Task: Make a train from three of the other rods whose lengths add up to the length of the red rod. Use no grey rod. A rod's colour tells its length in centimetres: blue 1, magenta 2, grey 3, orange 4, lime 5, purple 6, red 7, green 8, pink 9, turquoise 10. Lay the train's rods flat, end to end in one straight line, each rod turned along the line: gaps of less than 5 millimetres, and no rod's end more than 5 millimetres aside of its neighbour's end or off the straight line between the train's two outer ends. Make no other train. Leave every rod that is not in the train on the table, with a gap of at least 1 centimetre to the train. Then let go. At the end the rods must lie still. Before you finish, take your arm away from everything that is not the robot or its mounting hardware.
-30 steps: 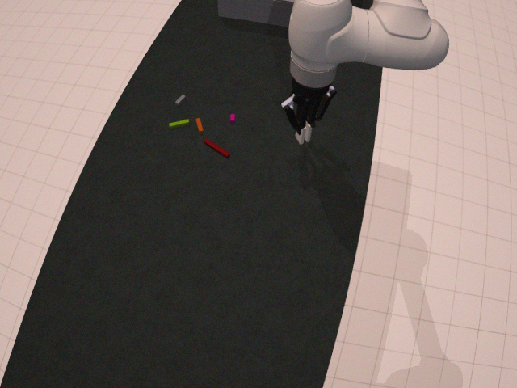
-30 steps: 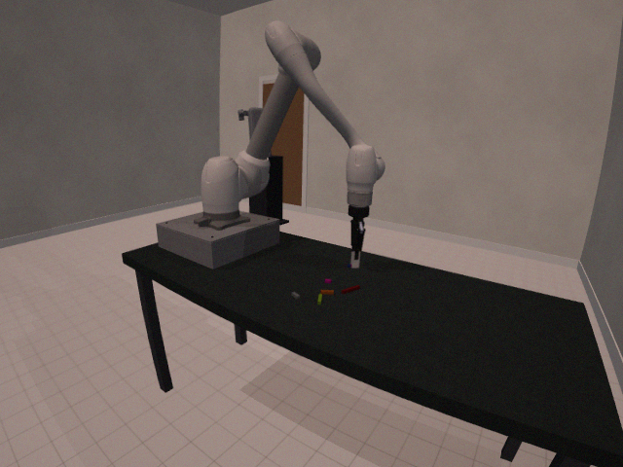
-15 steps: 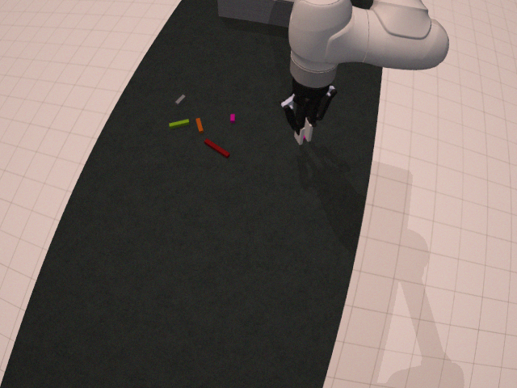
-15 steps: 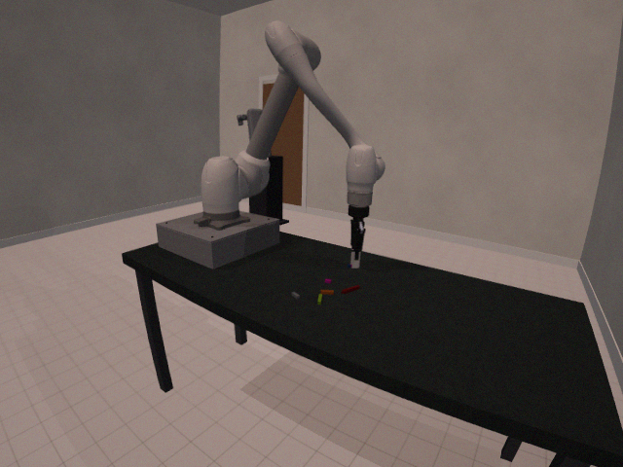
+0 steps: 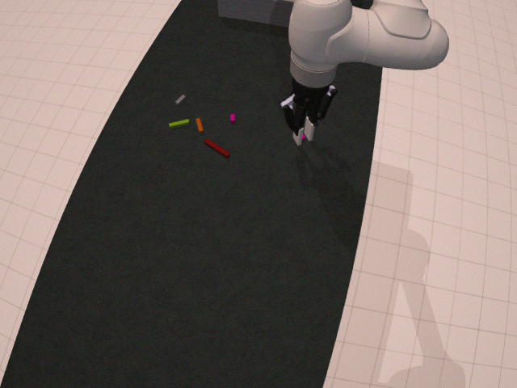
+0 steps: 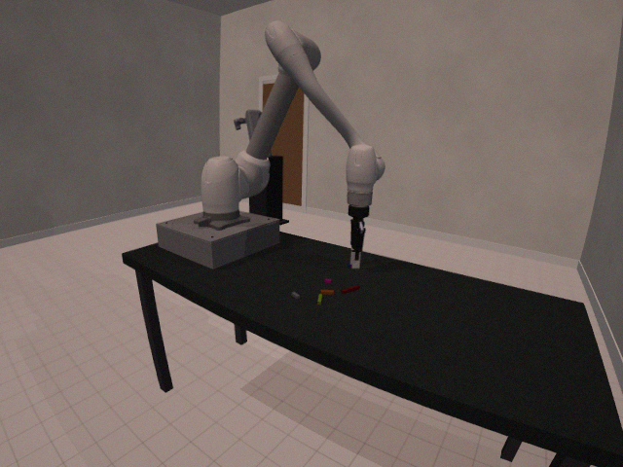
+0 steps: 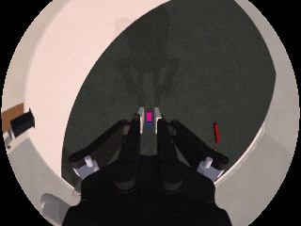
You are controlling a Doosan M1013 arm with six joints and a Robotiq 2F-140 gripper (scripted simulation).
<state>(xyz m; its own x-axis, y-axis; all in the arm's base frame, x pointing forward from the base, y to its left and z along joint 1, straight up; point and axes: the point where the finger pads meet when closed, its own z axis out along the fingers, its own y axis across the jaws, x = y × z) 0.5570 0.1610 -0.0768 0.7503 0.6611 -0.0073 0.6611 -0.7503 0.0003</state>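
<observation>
Now: the blue rod 20 mm behind my hand, 10 mm to the right of it and 30 mm below it. Round my hand: red rod (90 mm ahead, 180 mm to the right, 30 mm below); lime rod (40 mm ahead, 300 mm to the right, 30 mm below); orange rod (40 mm ahead, 250 mm to the right, 30 mm below).
</observation>
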